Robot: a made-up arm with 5 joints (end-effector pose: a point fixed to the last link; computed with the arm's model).
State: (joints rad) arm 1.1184 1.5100 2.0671 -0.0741 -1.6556
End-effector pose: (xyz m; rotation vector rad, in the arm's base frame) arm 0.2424 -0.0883 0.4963 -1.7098 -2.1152 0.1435
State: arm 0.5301 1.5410 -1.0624 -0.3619 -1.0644
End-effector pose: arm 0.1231 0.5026 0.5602 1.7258 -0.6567 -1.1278
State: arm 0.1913 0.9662 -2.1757 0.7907 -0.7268
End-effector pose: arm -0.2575 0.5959 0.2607 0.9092 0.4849 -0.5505
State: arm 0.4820 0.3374 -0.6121 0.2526 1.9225
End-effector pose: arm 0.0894 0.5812 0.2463 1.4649 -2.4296 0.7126
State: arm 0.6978 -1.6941 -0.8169 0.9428 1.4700
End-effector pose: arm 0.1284 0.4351 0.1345 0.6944 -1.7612 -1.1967
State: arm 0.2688 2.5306 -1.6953 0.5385 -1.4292
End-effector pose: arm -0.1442 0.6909 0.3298 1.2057 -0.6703 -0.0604
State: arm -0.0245 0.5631 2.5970 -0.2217 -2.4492
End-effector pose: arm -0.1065 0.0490 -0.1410 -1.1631 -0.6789 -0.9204
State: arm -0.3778 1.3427 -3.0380 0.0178 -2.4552
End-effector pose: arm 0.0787 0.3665 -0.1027 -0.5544 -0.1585 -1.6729
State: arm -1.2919 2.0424 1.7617 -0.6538 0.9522
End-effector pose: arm -0.0151 -0.0284 0.0261 0.3795 -0.3776 1.5471
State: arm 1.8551 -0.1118 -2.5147 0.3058 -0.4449
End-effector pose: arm -0.1283 0.0805 -0.1273 -0.4717 -0.5188 -0.8999
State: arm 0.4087 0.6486 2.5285 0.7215 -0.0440
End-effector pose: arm -0.4645 0.0710 0.2534 -0.1896 0.8373 0.0673
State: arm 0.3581 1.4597 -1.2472 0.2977 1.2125
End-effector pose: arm -0.1770 0.5672 0.2162 2.3138 -1.4564 1.3925
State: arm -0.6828 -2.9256 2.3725 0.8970 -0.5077
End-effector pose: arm 0.2367 0.1420 0.1072 0.1378 -1.1743 -0.8975
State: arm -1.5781 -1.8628 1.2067 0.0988 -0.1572
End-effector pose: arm -0.2799 0.0474 0.0185 -1.1013 -0.2686 -1.6397
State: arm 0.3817 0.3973 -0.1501 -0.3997 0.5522
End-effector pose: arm 0.2382 0.2801 0.4122 1.2458 -1.9517 -1.5172
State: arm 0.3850 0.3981 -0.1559 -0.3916 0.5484
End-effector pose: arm 0.2372 0.2827 0.4143 1.2594 -1.9491 -1.5088
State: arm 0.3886 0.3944 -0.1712 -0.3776 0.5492
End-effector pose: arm 0.2356 0.2894 0.4148 1.2747 -1.9433 -1.4863
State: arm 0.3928 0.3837 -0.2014 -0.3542 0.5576
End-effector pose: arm 0.2328 0.3025 0.4127 1.2930 -1.9324 -1.4416
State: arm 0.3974 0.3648 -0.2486 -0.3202 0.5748
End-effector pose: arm 0.2278 0.3228 0.4072 1.3144 -1.9135 -1.3737
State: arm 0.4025 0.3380 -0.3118 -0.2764 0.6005
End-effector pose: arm 0.2196 0.3494 0.3976 1.3391 -1.8842 -1.2862
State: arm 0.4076 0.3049 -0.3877 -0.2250 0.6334
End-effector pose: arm 0.2072 0.3803 0.3843 1.3676 -1.8430 -1.1872
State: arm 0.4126 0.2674 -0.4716 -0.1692 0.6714
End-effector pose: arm 0.1901 0.4127 0.3682 1.3991 -1.7908 -1.0853
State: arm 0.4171 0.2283 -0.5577 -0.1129 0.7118
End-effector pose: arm 0.1688 0.4436 0.3510 1.4324 -1.7308 -0.9894
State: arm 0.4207 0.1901 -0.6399 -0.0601 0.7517
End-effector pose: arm 0.1451 0.4707 0.3347 1.4653 -1.6682 -0.9063
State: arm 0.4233 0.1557 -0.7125 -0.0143 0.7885
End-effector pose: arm 0.1215 0.4924 0.3210 1.4955 -1.6097 -0.8394
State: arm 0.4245 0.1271 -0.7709 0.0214 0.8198
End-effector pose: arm 0.1010 0.5084 0.3104 1.5197 -1.5609 -0.7903
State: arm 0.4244 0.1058 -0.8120 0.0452 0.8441
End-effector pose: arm 0.0858 0.5188 0.3030 1.5357 -1.5263 -0.7578
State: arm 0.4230 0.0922 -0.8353 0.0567 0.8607
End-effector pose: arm 0.0768 0.5243 0.2983 1.5422 -1.5071 -0.7401
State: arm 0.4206 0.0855 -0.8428 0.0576 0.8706
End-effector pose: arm 0.0739 0.5261 0.2956 1.5402 -1.5024 -0.7337
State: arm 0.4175 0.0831 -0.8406 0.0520 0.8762
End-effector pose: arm 0.0747 0.5256 0.2941 1.5328 -1.5063 -0.7343
